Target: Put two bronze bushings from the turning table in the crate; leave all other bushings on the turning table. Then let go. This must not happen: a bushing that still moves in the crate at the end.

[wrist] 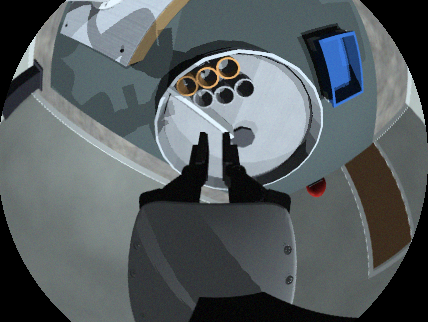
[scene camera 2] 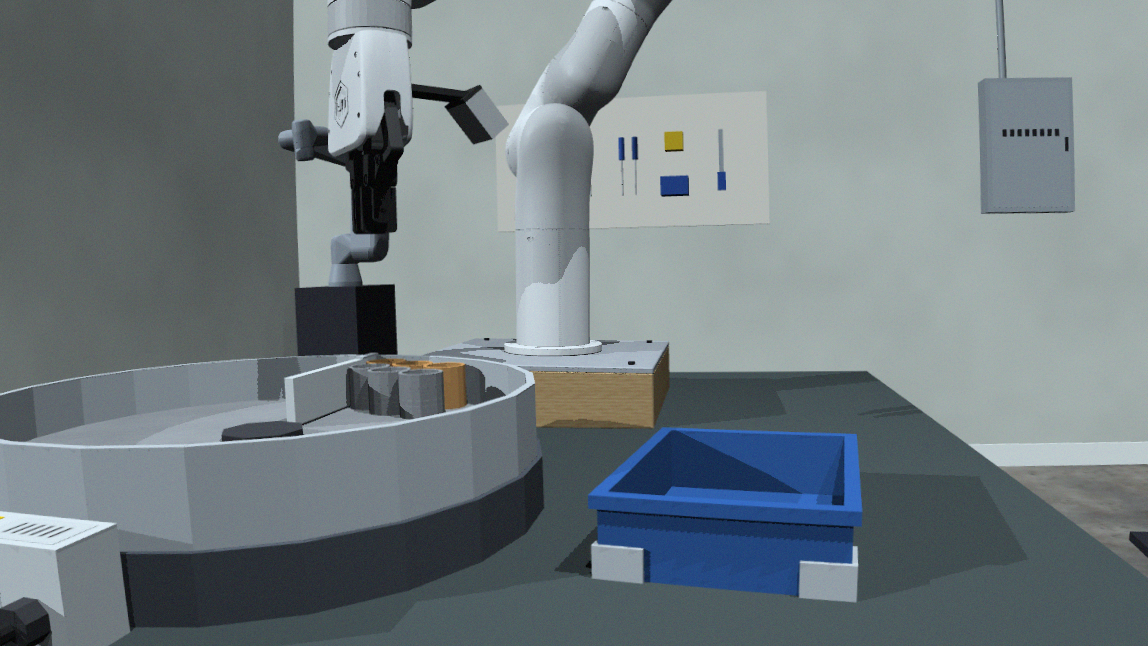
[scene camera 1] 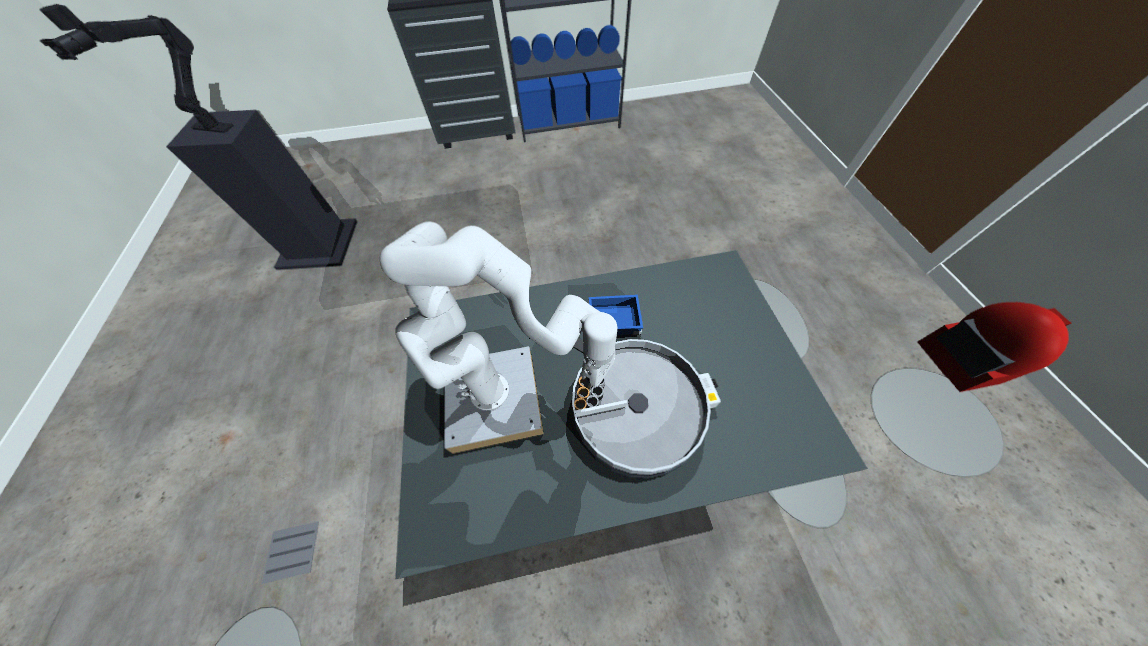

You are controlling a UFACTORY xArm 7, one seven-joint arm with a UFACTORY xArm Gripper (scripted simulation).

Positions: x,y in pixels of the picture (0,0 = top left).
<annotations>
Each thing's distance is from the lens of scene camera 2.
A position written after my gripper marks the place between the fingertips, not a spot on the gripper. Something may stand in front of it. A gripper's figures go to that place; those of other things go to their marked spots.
my gripper (scene camera 2: 374,233): 0.72 m
bronze bushing (scene camera 2: 454,373): 0.71 m
</annotations>
